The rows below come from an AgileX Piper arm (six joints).
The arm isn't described. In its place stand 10 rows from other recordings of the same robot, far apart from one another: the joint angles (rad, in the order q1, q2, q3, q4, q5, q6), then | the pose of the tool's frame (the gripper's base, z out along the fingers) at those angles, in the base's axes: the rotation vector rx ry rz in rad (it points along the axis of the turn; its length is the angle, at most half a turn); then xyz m.
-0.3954, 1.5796, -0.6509, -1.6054, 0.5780, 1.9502 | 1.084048 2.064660 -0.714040 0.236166 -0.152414 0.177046
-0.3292, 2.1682, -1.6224, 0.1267, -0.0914, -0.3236 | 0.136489 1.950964 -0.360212 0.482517 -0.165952 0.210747
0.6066, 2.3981, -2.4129, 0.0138, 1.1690, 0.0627 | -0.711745 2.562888 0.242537 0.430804 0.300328 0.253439
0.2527, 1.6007, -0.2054, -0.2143, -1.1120, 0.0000 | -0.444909 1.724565 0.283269 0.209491 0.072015 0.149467
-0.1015, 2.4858, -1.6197, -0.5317, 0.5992, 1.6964 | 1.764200 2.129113 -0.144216 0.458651 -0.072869 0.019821
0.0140, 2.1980, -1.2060, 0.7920, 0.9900, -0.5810 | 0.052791 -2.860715 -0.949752 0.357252 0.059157 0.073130
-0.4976, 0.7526, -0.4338, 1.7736, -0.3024, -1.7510 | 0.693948 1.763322 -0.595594 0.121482 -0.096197 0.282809
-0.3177, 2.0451, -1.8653, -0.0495, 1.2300, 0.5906 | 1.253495 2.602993 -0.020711 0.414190 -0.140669 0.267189
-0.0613, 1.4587, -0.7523, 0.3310, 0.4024, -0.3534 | -0.029771 2.564685 0.122978 0.272563 -0.005125 0.204279
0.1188, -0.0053, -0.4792, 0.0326, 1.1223, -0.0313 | -0.161561 2.116113 0.091461 -0.006368 0.001932 0.266705
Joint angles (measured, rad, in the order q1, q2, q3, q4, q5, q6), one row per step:
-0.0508, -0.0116, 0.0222, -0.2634, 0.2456, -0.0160
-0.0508, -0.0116, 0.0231, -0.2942, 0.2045, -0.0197
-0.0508, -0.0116, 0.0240, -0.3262, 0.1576, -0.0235
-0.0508, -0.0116, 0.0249, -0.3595, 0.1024, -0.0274
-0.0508, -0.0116, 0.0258, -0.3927, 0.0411, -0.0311
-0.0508, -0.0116, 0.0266, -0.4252, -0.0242, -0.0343
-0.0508, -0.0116, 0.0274, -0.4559, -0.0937, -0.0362
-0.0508, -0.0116, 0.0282, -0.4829, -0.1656, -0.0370
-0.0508, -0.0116, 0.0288, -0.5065, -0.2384, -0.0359
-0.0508, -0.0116, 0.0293, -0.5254, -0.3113, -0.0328
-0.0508, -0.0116, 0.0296, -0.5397, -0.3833, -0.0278
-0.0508, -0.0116, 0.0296, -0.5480, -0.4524, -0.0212
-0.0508, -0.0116, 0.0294, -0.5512, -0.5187, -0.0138
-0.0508, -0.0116, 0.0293, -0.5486, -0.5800, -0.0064
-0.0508, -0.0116, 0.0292, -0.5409, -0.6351, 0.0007
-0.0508, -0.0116, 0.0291, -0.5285, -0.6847, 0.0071
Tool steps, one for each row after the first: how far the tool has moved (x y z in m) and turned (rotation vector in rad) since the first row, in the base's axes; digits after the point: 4 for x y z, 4 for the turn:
0.0006, 0.0004, 0.0034, -0.0371, -0.0365, 0.0095
0.0011, 0.0011, 0.0073, -0.0760, -0.0782, 0.0216
0.0015, 0.0024, 0.0119, -0.1169, -0.1273, 0.0376
0.0017, 0.0043, 0.0168, -0.1579, -0.1817, 0.0571
0.0015, 0.0066, 0.0220, -0.1979, -0.2395, 0.0795
0.0009, 0.0095, 0.0273, -0.2348, -0.3009, 0.1051
-0.0002, 0.0128, 0.0326, -0.2668, -0.3645, 0.1331
-0.0017, 0.0163, 0.0378, -0.2932, -0.4289, 0.1629
-0.0036, 0.0199, 0.0429, -0.3125, -0.4937, 0.1937
-0.0060, 0.0236, 0.0477, -0.3249, -0.5581, 0.2248
-0.0087, 0.0270, 0.0522, -0.3294, -0.6205, 0.2548
-0.0117, 0.0300, 0.0566, -0.3277, -0.6811, 0.2833
-0.0147, 0.0326, 0.0605, -0.3201, -0.7378, 0.3086
-0.0178, 0.0345, 0.0641, -0.3076, -0.7898, 0.3299
-0.0207, 0.0359, 0.0673, -0.2911, -0.8377, 0.3470

